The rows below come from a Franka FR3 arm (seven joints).
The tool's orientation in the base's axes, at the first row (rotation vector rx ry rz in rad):
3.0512, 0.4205, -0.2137
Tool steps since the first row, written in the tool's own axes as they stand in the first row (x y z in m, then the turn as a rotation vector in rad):
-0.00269, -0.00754, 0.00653, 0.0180, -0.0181, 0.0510
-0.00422, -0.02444, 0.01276, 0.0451, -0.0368, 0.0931
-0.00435, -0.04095, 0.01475, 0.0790, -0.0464, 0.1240
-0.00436, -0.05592, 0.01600, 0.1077, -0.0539, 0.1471
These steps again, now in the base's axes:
-0.00547, 0.00606, -0.00633, 0.0056, 0.0185, -0.0537
-0.01234, 0.02146, -0.01286, 0.0209, 0.0406, -0.0998
-0.01722, 0.03715, -0.01538, 0.0466, 0.0566, -0.1356
-0.02148, 0.05145, -0.01713, 0.0690, 0.0698, -0.1629

